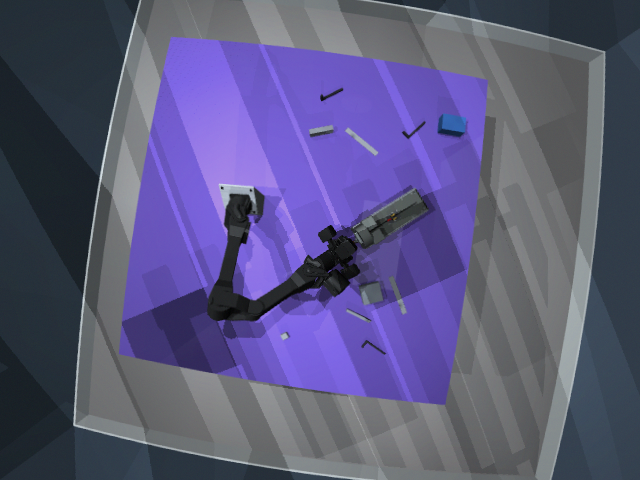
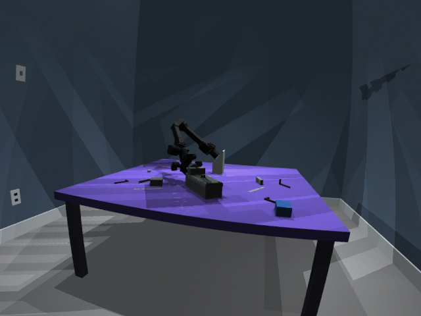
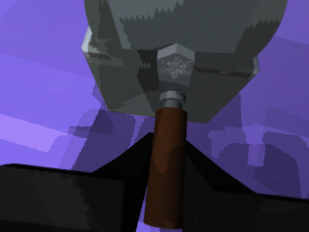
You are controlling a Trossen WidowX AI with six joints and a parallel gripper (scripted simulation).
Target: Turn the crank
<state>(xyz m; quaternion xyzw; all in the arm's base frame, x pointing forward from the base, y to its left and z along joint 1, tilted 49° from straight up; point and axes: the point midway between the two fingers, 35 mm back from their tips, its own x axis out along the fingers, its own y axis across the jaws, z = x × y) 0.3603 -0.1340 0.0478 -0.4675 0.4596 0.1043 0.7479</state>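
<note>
The brown crank handle lies 2 cm above my gripper tip, 1 cm to the right of it and 1 cm behind it. From my gripper tip the other things lie so: dark L-shaped key (38 cm to the right, 10 cm ahead, 3 cm below); then red pointer (12 cm ahead, 9 cm to the left, 5 cm above); then grey block (17 cm to the right, 9 cm ahead, 2 cm below).
</note>
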